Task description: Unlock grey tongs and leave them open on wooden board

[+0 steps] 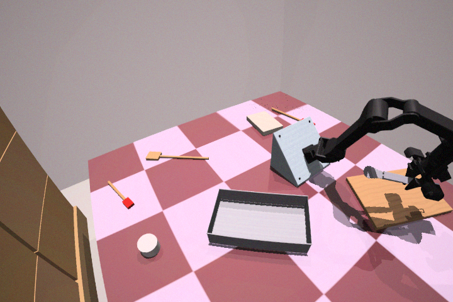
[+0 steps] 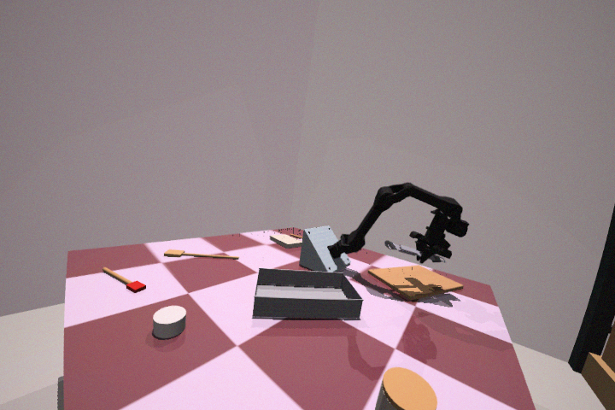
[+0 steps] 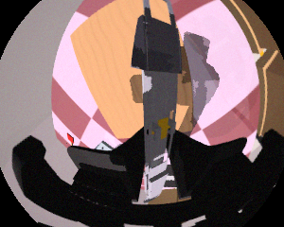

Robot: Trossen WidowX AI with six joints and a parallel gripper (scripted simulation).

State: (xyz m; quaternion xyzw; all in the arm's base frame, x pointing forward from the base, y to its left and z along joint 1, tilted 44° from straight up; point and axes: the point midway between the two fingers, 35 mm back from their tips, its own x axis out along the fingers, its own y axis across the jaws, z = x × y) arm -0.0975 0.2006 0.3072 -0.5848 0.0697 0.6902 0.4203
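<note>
My gripper tip is now 10 cm above the wooden board, 8 cm past it and 1 cm to the left of it. The rest, counted from my gripper tip: roasting tin (43 cm ahead, 24 cm to the right, 8 cm below); pale block (72 cm to the right, 10 cm below, 4 cm ahead).
</note>
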